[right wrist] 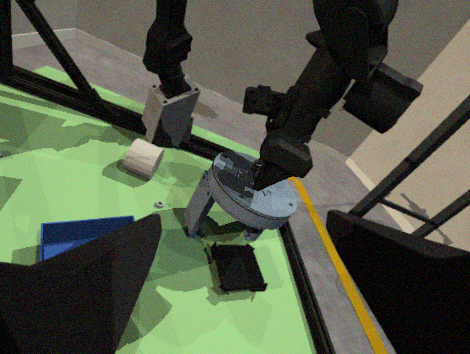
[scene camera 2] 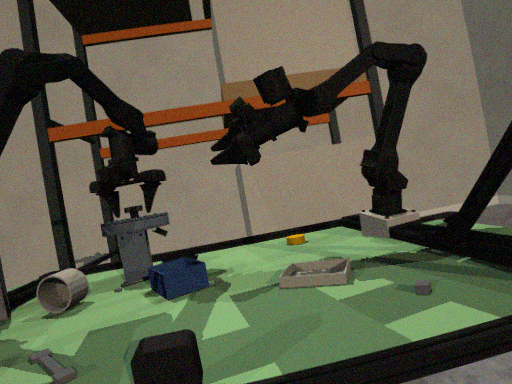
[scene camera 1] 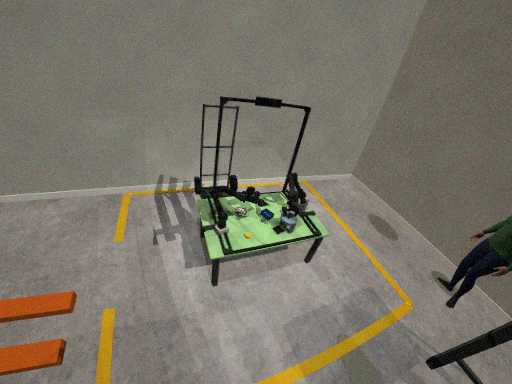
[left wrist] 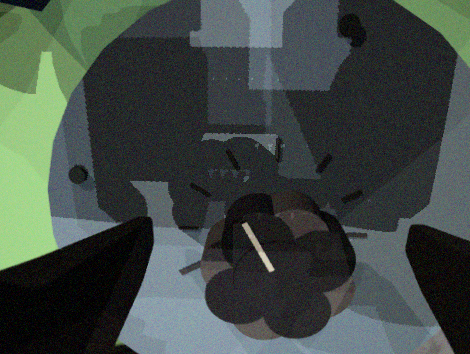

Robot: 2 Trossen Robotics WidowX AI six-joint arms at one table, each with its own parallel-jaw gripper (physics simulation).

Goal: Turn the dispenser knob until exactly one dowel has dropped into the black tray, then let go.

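Frame: origin at the left arm's base, x back, y right, z up, level; metres.
Where they show: left gripper, fingertip midpoint: (right wrist: 257,175) (scene camera 2: 133,215) (left wrist: 279,234); right gripper, fingertip midpoint: (right wrist: 245,220) (scene camera 2: 211,155) (scene camera 1: 266,203); left arm's base at its link origin: (right wrist: 175,88) (scene camera 1: 303,202); right arm's base at its link origin: (scene camera 2: 387,211) (scene camera 1: 221,226).
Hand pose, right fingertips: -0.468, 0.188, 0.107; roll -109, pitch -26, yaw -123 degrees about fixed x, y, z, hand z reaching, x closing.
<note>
Things, the pixels of their top centre, and the offset from my right fingertips, as dx, dy, dz.
- dispenser at its top centre: (left wrist: 272,233) (right wrist: 257,179) (scene camera 2: 134,217) (scene camera 1: 289,217) +0.133, -0.207, -0.106
- black tray at its top centre: (right wrist: 239,265) (scene camera 2: 178,256) (scene camera 1: 278,229) +0.048, -0.179, -0.229
- blue bin at its top centre: (right wrist: 95,243) (scene camera 2: 174,264) (scene camera 1: 267,212) +0.135, +0.025, -0.208
- beige cylinder at its top centre: (right wrist: 148,145) (scene camera 2: 60,272) +0.320, -0.095, -0.183
- beige box at its top centre: (scene camera 2: 315,267) -0.018, +0.245, -0.236
- orange piece at its top centre: (scene camera 2: 295,236) (scene camera 1: 248,234) -0.226, -0.025, -0.234
- grey cube at its top centre: (scene camera 2: 422,282) -0.025, +0.418, -0.242
- grey bone-shaped piece at its top centre: (scene camera 2: 50,361) +0.357, +0.183, -0.246
The dispenser (scene camera 1: 288,220) (scene camera 2: 135,255) (right wrist: 250,205) is a blue-grey disc on a column. Its dark lobed knob (scene camera 2: 133,210) (left wrist: 295,280) stands on top; in the left wrist view its pale line points to the upper left, with dark tick marks around. My left gripper (scene camera 2: 133,213) (left wrist: 279,234) is open, pointing down, its fingers apart on either side of the knob and not gripping it. The black tray (scene camera 1: 279,229) (right wrist: 237,267) lies on the table beside the dispenser; its inside is too dark to tell what it holds. My right gripper (scene camera 2: 214,155) (right wrist: 245,220) is open and empty, high above the table.
A blue bin (scene camera 2: 180,280) (right wrist: 75,245) stands near the dispenser. A beige cylinder (scene camera 2: 65,290) (right wrist: 144,159) lies on its side. A beige box (scene camera 2: 315,282), an orange piece (scene camera 1: 247,235) (scene camera 2: 295,239), a grey cube (scene camera 2: 423,287) and a grey bone-shaped piece (scene camera 2: 52,366) also lie on the table.
</note>
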